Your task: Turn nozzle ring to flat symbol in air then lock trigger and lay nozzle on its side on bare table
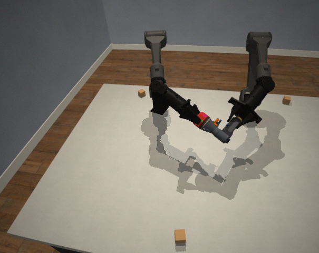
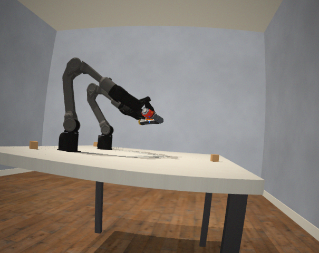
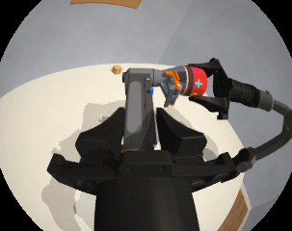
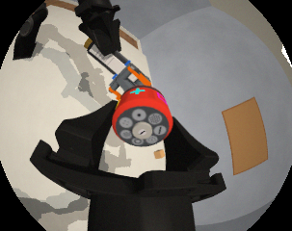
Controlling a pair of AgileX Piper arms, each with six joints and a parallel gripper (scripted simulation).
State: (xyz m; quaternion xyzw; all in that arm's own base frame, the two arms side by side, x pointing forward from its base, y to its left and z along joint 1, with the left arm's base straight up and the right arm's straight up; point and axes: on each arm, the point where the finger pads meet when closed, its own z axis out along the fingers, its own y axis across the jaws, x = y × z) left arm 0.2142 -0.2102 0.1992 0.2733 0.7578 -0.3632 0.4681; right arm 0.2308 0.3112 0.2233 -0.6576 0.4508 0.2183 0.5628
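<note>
The red spray ring is right at my right hand. The rest, counted from my right hand: white trigger bar: 20 mm behind, 100 mm to the left, 30 mm below.
The white trigger bar lies 1 cm ahead of my left hand and 2 cm to the right of it. The rest, counted from my left hand: red spray ring 3 cm ahead, 12 cm to the right, 3 cm above.
</note>
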